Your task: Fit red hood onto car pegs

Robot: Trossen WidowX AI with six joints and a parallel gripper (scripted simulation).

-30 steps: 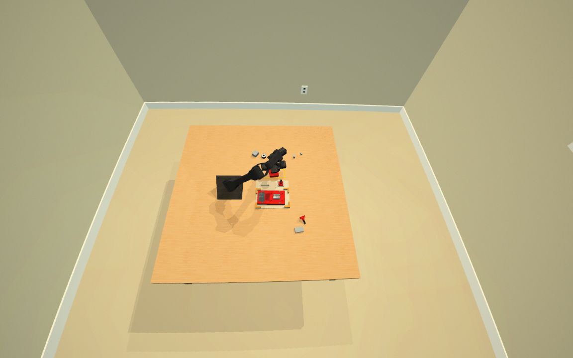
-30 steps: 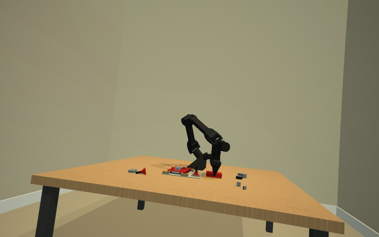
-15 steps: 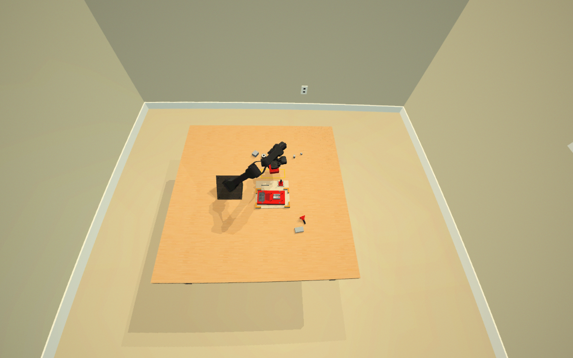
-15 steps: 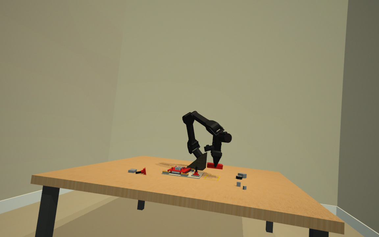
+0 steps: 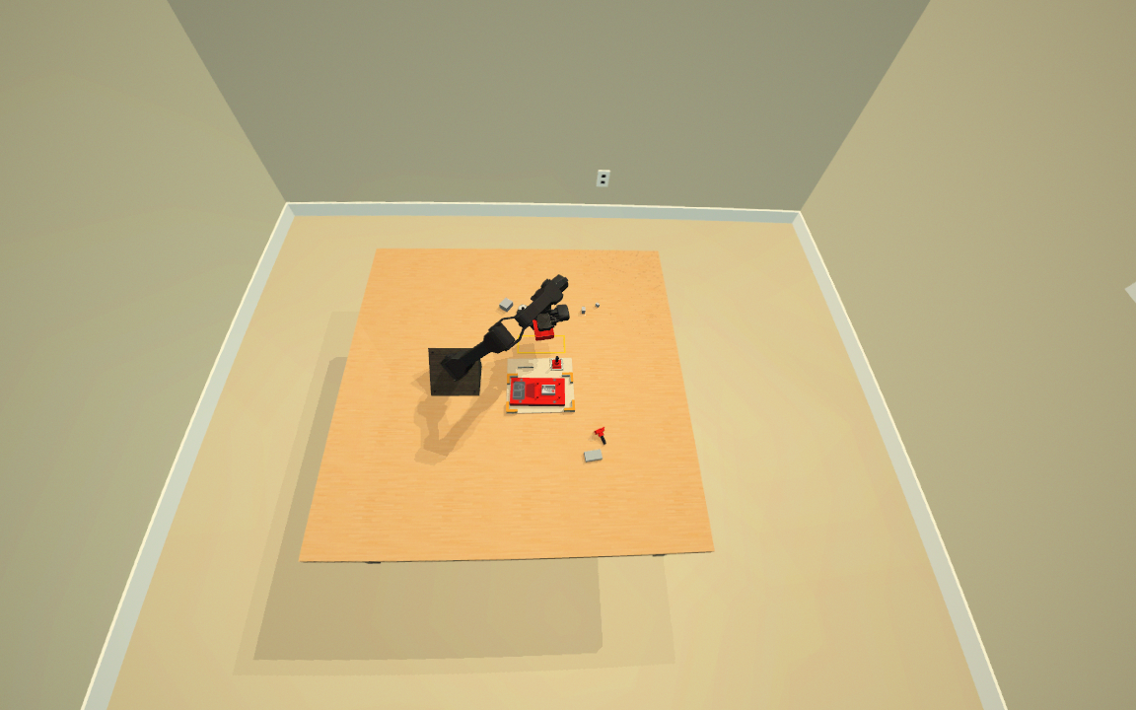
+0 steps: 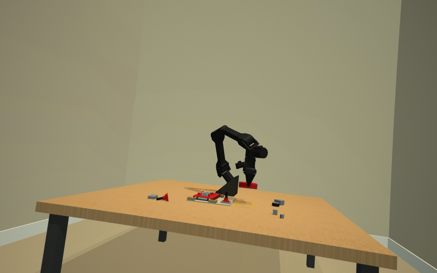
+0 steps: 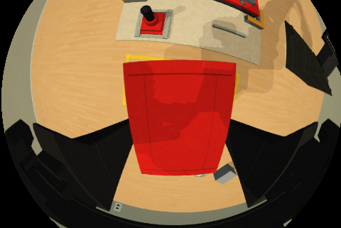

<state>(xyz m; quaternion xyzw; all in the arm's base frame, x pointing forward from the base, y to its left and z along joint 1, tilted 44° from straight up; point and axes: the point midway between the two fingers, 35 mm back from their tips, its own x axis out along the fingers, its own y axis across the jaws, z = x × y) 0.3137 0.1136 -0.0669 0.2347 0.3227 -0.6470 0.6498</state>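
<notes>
Now: gripper tip 220 mm to the left of the grey engine block, 80 mm above it and 10 mm short of it. Also, from my gripper tip: jig 200 mm to the right, 90 mm below, 10 mm behind; red hood 10 mm above.
</notes>
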